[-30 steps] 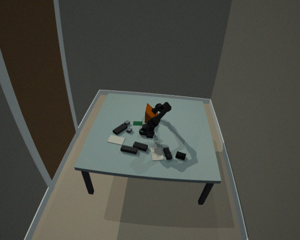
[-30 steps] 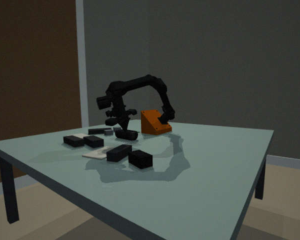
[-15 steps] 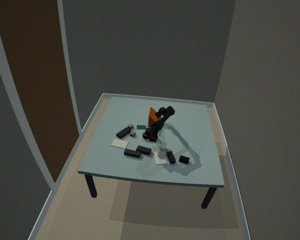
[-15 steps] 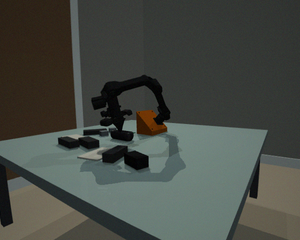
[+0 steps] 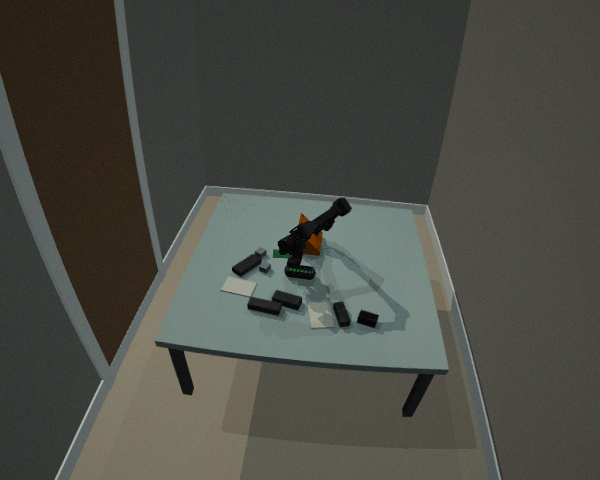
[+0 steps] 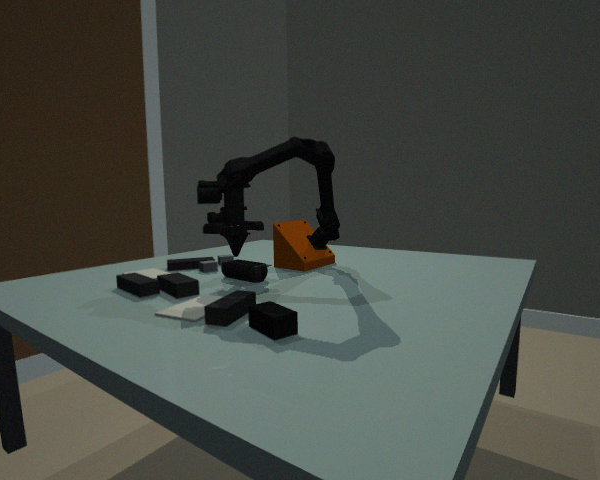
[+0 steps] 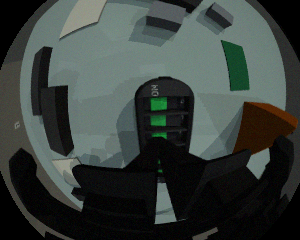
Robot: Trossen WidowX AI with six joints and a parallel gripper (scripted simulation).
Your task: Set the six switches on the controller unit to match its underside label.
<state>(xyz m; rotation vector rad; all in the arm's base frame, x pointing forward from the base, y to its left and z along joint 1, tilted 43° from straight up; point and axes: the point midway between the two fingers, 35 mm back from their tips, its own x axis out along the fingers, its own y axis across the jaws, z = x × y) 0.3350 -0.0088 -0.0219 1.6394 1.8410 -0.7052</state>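
Now: gripper tip 16 cm past the green card, 12 cm to the left of it and 7 cm above it. Round my gripper tip: long black block: 27 cm to the right, 5 cm below.
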